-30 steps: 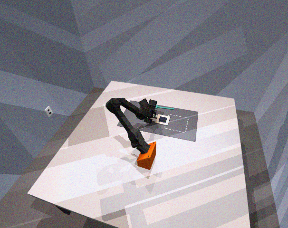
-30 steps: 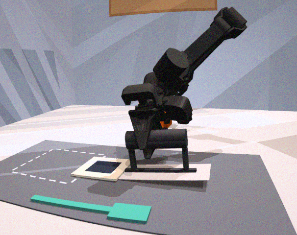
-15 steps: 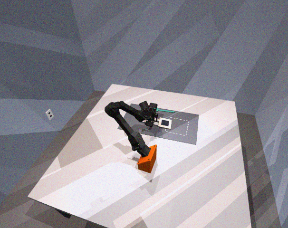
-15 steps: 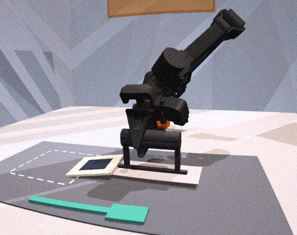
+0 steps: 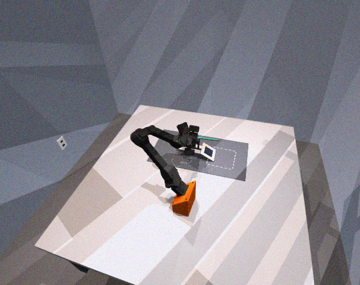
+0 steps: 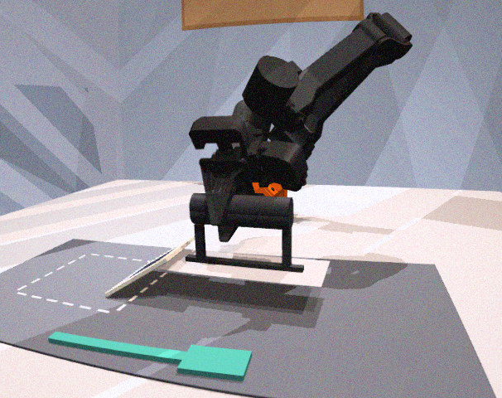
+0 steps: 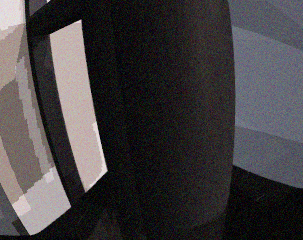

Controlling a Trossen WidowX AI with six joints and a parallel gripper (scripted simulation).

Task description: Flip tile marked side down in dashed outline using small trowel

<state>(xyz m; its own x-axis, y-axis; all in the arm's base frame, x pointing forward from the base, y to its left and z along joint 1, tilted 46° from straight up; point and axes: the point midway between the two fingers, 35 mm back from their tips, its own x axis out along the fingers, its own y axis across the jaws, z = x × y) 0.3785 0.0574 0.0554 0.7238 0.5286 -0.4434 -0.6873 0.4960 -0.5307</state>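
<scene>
My gripper tip is now 1 cm past the tile, 11 cm to the left of it and 6 cm above it. Also, from my gripper tip: grey mat (1 cm behind, 4 cm to the right, 11 cm below); then trowel (2 cm behind, 1 cm below); then green paddle (13 cm ahead, 8 cm below).
</scene>
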